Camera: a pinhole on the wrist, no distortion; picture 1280 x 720 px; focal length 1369.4 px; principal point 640.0 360.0 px. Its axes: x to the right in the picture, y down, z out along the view. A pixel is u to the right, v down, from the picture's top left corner.
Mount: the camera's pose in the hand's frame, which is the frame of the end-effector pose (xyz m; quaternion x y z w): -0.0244 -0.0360 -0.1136 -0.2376 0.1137 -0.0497 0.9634
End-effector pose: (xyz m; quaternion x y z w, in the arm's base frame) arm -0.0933 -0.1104 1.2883 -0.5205 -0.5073 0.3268 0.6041
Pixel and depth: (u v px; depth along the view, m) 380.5 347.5 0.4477
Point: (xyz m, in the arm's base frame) -0.3466 0.0200 1.1062
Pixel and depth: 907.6 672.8 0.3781
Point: -0.1779 0.1163 1.1282
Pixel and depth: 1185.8 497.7 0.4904
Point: -0.2251 0.2754 1.1630
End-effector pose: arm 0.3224 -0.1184 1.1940 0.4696 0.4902 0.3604 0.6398
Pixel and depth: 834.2 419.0 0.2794
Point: 0.4534 -0.0427 1.2683
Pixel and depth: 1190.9 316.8 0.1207
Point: 0.3191 -0.0642 1.1846
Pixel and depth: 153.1 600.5 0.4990
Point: 0.6027 -0.1741 1.5163
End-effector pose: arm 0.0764 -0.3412 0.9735 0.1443 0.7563 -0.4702 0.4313
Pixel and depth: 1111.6 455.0 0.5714
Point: 0.2029 -0.5514 0.5403
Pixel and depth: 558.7 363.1 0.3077
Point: 0.2025 -0.4225 0.8576
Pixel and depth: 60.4 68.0 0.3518
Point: 0.3063 -0.4972 0.9492
